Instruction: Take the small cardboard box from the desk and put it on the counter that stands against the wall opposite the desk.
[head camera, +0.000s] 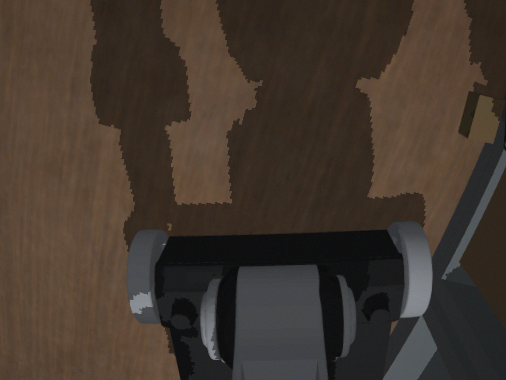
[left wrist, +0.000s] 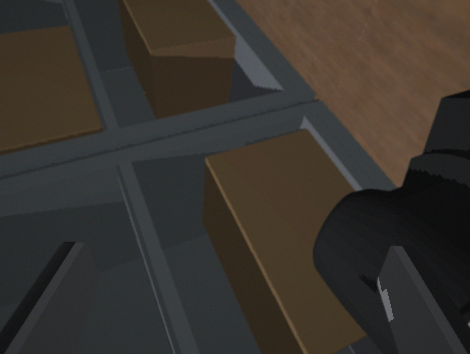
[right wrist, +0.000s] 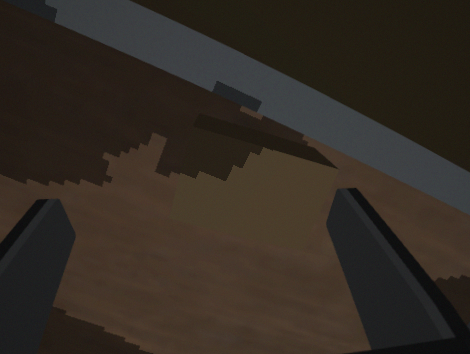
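Seen in the pictures: left gripper, fingertip midpoint: (left wrist: 237, 261); right gripper, fingertip midpoint: (right wrist: 203, 212); robot's base, link origin: (head camera: 278, 250).
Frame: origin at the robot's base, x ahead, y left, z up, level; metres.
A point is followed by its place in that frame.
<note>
A small tan cardboard box (head camera: 483, 119) @(z 0.051, x 0.302, y -0.418 m) (right wrist: 260, 195) @(z 0.051, x 0.297, y -0.426 m) lies on the brown wood-grained surface, which looks like the floor, at the right edge of the head view beside a grey frame. Part of it is in shadow. My right gripper (right wrist: 203, 212) @(z 0.112, x 0.329, y -0.444 m) is open and empty; in its wrist view the box shows beyond and partly between the fingertips, nearer the right finger. How far apart they are is hard to tell. My left gripper (left wrist: 237, 261) @(z 0.515, x -0.385, y 0.224 m) is open and empty over grey compartments. I cannot make out the desk or the counter in these views.
A grey frame (head camera: 475, 220) @(z 0.077, x 0.094, y -0.417 m) (right wrist: 300, 107) @(z 0.077, x 0.289, y -0.483 m) runs close along the right of my base (head camera: 285, 250) @(z 0.131, x 0.076, y -0.014 m). In the left wrist view, brown boxes (left wrist: 280, 210) @(z 0.257, x -0.748, y -0.147 m) (left wrist: 192, 75) @(z 0.221, x -1.353, y -0.063 m) (left wrist: 40, 90) @(z 0.644, x -1.234, y 0.015 m) sit in grey compartments with a divider (left wrist: 155, 245) @(z 0.511, x -0.750, y -0.126 m). A dark rounded part (left wrist: 350, 240) @(z 0.338, x -0.491, y 0.048 m) stands near the right finger.
</note>
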